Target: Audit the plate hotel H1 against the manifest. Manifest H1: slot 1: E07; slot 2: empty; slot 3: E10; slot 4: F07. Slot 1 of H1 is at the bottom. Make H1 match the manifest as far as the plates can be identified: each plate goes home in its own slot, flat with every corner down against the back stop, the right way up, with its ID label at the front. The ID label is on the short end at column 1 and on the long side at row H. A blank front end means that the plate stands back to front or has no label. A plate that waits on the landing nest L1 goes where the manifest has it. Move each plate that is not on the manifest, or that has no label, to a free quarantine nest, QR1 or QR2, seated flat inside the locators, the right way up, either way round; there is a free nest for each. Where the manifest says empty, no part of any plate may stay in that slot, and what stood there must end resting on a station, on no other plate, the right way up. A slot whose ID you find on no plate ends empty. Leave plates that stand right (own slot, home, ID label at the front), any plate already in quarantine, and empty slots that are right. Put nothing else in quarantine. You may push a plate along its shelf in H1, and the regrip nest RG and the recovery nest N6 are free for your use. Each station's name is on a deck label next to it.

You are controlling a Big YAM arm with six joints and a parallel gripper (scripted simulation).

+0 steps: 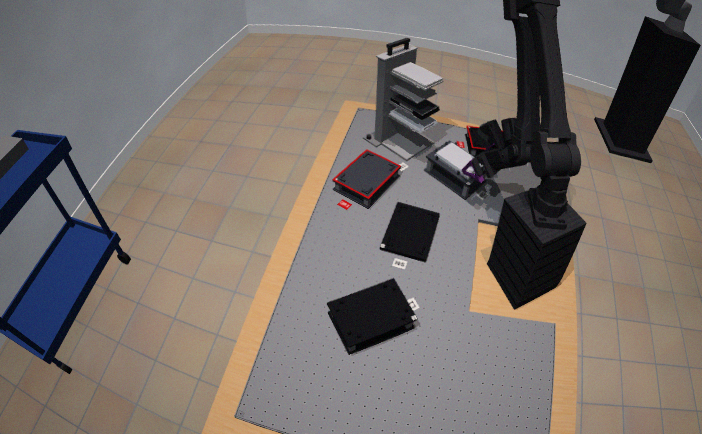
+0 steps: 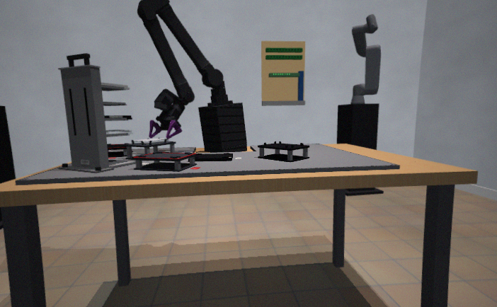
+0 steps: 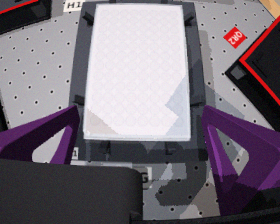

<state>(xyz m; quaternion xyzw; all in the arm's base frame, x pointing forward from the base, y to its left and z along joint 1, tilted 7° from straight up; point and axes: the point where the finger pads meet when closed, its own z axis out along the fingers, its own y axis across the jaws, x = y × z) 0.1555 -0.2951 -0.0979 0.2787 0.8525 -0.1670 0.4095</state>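
My gripper is now 40 mm short of the regrip nest, 30 mm to the left of it and 30 mm above it. Round my hand: RG label (80 mm below, 40 mm to the left, 40 mm behind); QR2 label (190 mm to the right, 80 mm below, 20 mm ahead); H1 deck label (210 mm ahead, 80 mm below, 30 mm to the right).
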